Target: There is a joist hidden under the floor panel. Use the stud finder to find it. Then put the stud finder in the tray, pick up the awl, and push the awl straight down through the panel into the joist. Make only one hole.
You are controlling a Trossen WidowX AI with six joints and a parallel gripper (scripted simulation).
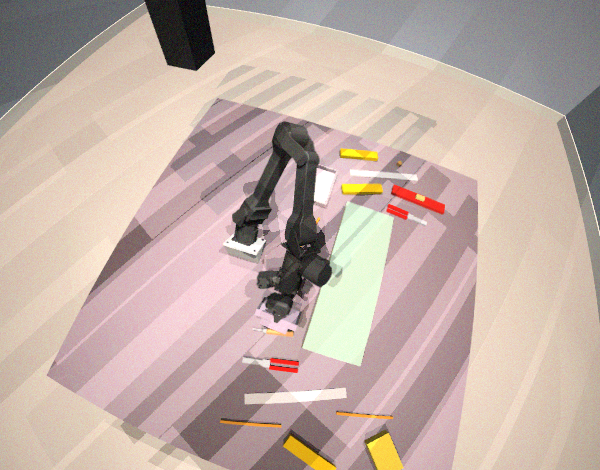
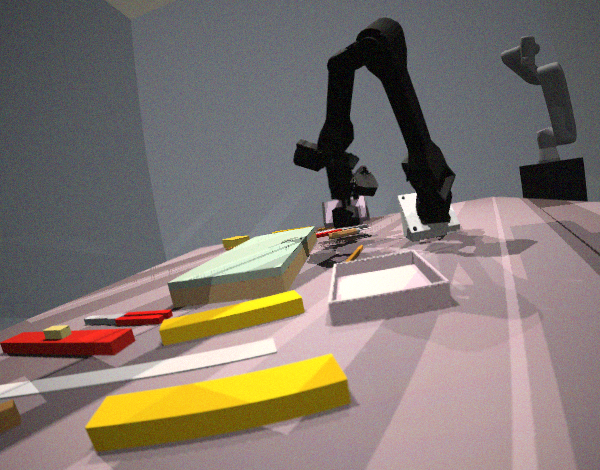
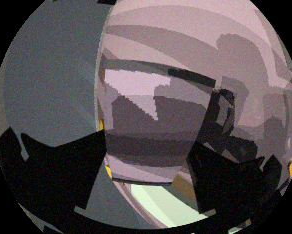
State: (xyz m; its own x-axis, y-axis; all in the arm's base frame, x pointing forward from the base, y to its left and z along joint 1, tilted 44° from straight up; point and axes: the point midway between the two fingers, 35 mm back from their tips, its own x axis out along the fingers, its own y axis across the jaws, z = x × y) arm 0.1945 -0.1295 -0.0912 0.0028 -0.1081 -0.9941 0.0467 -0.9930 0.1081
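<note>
The awl lies 60 mm below my gripper tip, 50 mm to the right of it and 10 mm behind it. Also, from my gripper tip: red level 610 mm to the left, 360 mm ahead, 50 mm below; tray 510 mm to the left, 50 mm below, 50 mm behind; stud finder 20 mm to the right, 20 mm below, 10 mm ahead.
</note>
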